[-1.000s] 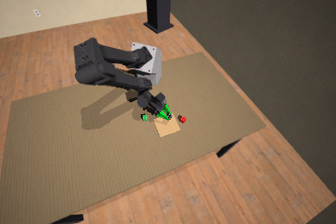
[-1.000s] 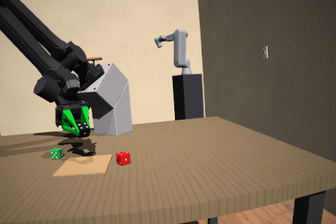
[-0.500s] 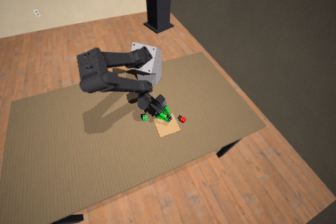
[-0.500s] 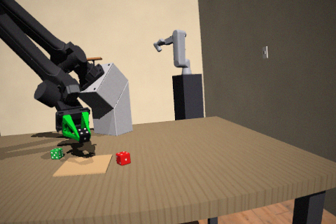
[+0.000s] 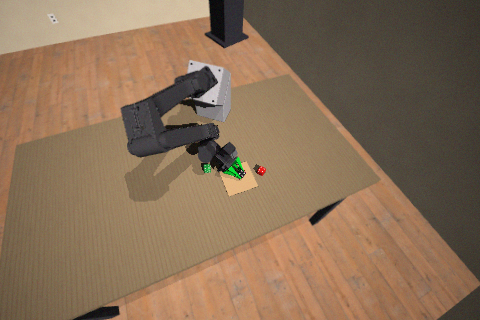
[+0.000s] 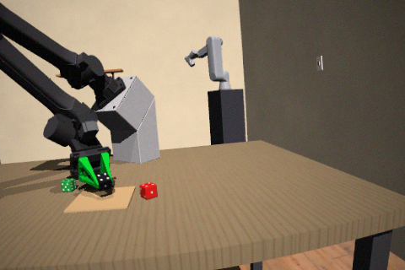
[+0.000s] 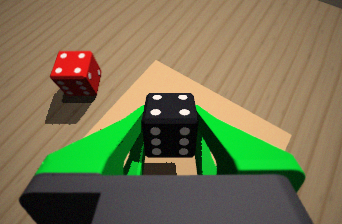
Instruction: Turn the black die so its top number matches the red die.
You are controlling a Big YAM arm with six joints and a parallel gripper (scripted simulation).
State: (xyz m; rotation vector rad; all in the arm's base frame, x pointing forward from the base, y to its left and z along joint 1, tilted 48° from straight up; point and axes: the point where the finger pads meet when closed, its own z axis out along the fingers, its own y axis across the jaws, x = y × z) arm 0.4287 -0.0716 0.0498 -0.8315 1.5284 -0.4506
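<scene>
My hand is 1 cm past the tan mat, 1 cm to the left of it and 4 cm above it. The rest, counted from my hand: red die: 3 cm ahead, 10 cm to the left, 3 cm below; then black die: right at my hand; then green die: 14 cm behind, 9 cm to the right, 3 cm below.
</scene>
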